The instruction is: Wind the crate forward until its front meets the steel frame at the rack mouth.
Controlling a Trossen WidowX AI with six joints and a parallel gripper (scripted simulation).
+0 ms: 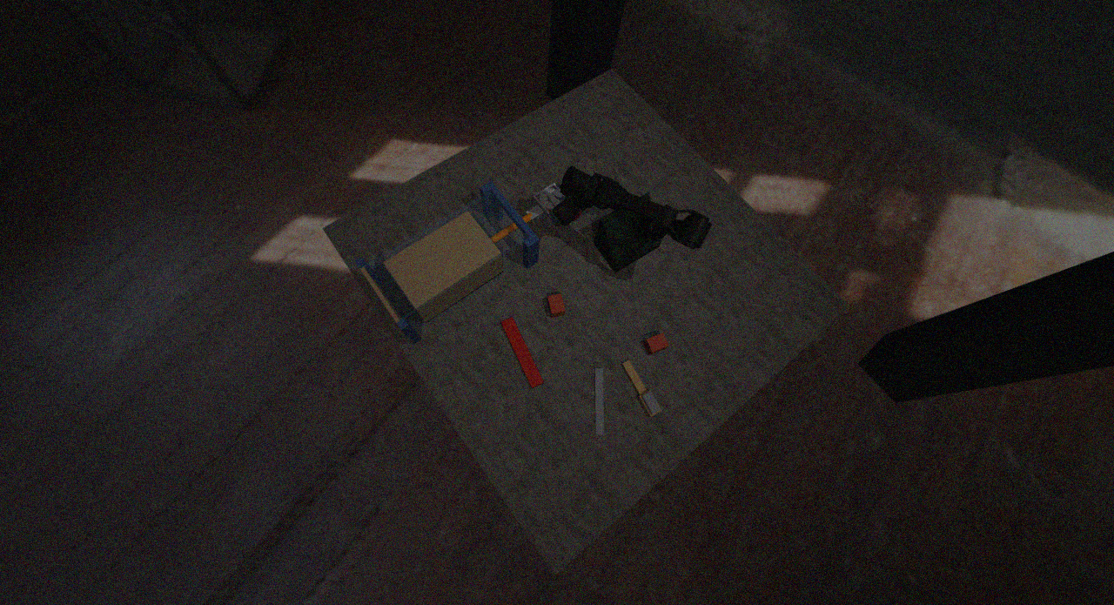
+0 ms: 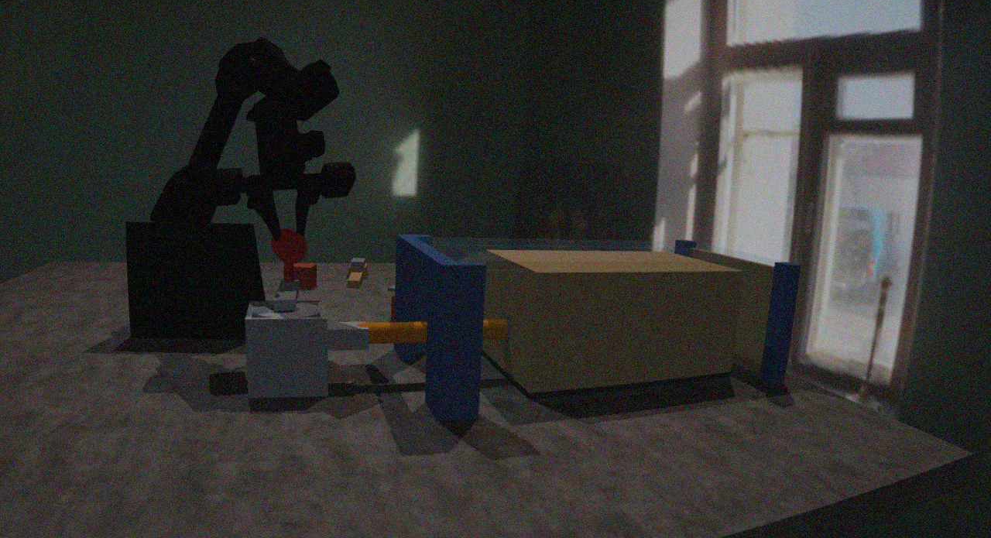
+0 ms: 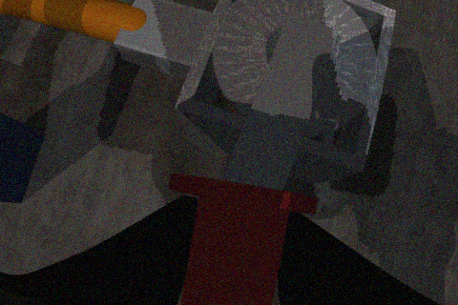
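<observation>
Now: the red knob 20 mm to the left of my gripper tip and 20 mm below it. Also, from my gripper tip: crank handle: 50 mm below, 20 mm to the right; then blue frame: 150 mm ahead, 90 mm to the right, 50 mm below; then grey winch: 120 mm below, 90 mm to the right, 20 mm behind.
</observation>
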